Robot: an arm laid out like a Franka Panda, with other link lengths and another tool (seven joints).
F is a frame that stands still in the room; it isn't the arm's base.
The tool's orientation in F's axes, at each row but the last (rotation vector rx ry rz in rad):
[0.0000 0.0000 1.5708]
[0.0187 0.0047 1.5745]
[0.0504 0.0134 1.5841]
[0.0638 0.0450 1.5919]
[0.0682 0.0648 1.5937]
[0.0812 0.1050 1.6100]
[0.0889 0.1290 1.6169]
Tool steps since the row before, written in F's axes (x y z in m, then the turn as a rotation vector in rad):
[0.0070 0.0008 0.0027 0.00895 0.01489 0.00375]
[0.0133 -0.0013 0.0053 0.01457 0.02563 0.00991]
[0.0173 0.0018 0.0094 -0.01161 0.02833 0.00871]
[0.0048 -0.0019 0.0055 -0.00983 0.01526 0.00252]
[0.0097 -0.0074 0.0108 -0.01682 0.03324 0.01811]
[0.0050 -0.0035 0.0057 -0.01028 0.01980 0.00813]
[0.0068 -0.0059 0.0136 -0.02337 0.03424 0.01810]
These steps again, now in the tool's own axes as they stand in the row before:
[0.0008 -0.0070 0.0027 0.01489 -0.00895 0.00375]
[-0.0013 -0.0132 0.0055 0.02566 -0.01452 0.00990]
[0.0018 -0.0169 0.0101 0.02868 0.01155 0.00757]
[-0.0019 -0.0044 0.0058 0.01550 0.00964 0.00166]
[-0.0076 -0.0086 0.0116 0.03369 0.01748 0.01659]
[-0.0038 -0.0041 0.0062 0.02011 0.01036 0.00721]
[-0.0065 -0.0046 0.0142 0.03497 0.02401 0.01571]

